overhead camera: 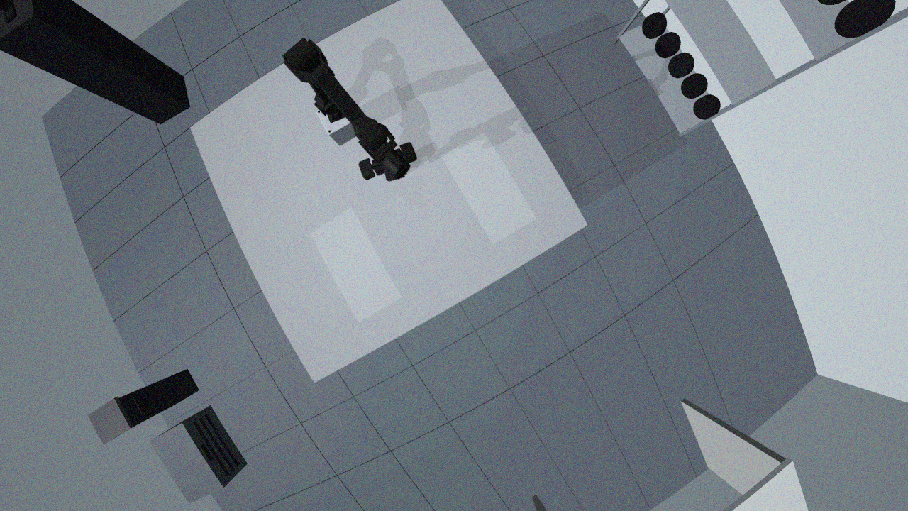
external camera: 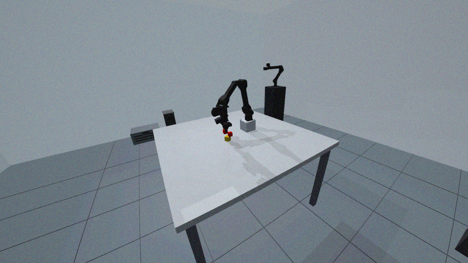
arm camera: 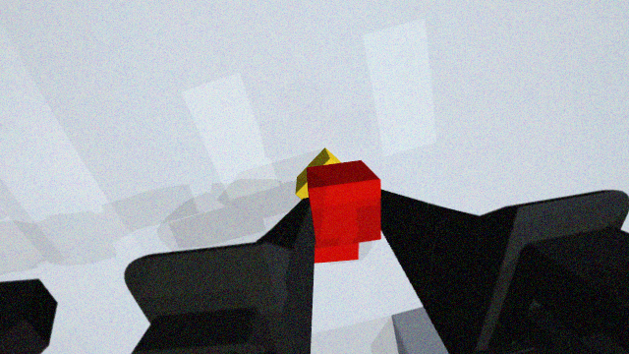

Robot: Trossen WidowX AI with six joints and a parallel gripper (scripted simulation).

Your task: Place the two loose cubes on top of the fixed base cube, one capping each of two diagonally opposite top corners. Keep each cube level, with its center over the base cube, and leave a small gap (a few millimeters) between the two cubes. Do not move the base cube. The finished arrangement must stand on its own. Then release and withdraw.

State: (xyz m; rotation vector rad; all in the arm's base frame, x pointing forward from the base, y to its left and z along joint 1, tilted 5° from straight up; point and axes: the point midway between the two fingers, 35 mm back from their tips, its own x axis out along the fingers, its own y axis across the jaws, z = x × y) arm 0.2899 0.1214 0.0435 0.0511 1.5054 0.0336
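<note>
Right now the yellow cube is 2 cm behind my gripper tip and 7 cm below it.
</note>
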